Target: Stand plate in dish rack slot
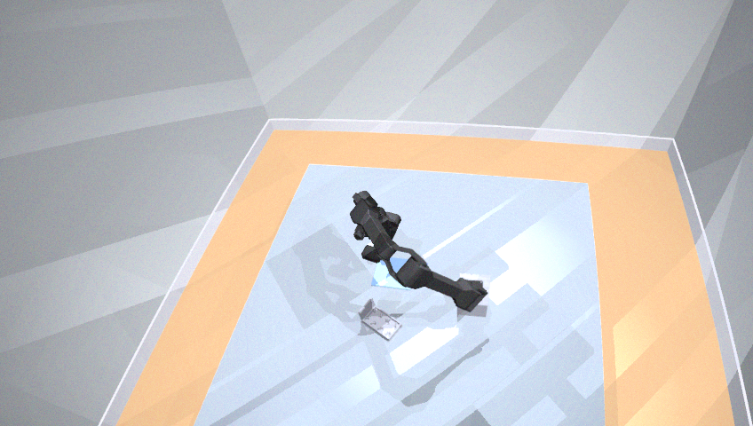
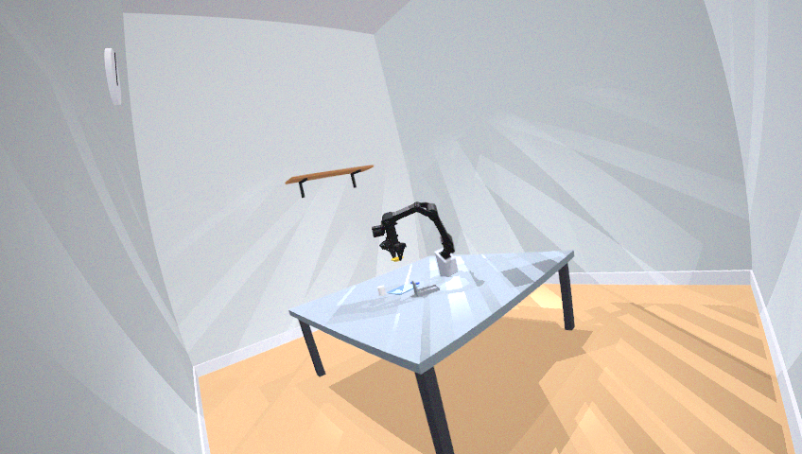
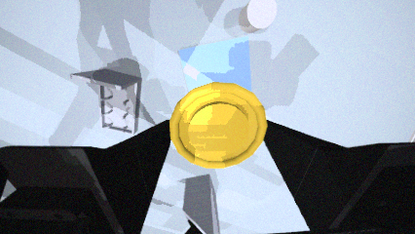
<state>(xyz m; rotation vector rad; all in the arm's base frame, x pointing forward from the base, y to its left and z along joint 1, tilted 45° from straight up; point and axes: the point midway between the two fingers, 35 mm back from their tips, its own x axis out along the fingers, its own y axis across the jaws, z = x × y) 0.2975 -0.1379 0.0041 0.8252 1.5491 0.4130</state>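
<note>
Now: the grey dish rack 1 cm ahead of my gripper tip, 19 cm to the left of it and 16 cm below it. Round my gripper tip: yellow plate 1 cm above; then white cup 9 cm ahead, 10 cm to the right, 16 cm below; then light blue mat 1 cm behind, 2 cm to the right, 18 cm below.
</note>
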